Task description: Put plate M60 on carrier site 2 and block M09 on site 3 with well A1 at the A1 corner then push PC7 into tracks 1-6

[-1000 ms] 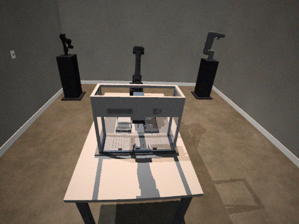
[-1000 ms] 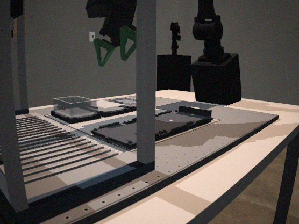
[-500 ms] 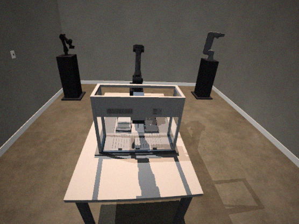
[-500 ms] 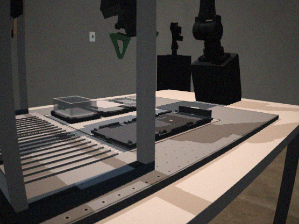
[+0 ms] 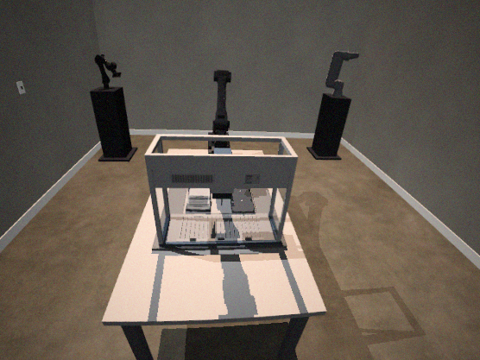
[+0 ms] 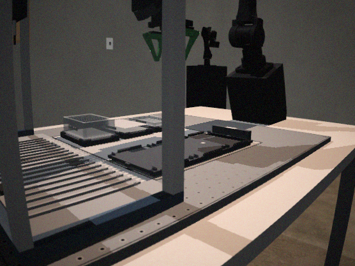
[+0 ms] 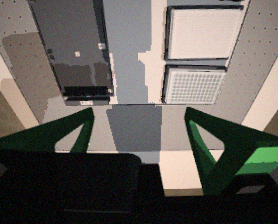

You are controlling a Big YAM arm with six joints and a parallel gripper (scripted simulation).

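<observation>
Right now the deep-well block M09 is 18 cm below my hand, 17 cm ahead of it and 12 cm to the right of it. The rest, counted from my hand: carrier PC7: 19 cm below, 13 cm to the left, 8 cm ahead; nest S3: 20 cm below, 17 cm ahead, 12 cm to the right; grey frame post: 28 cm to the left, 27 cm ahead, 4 cm above.
</observation>
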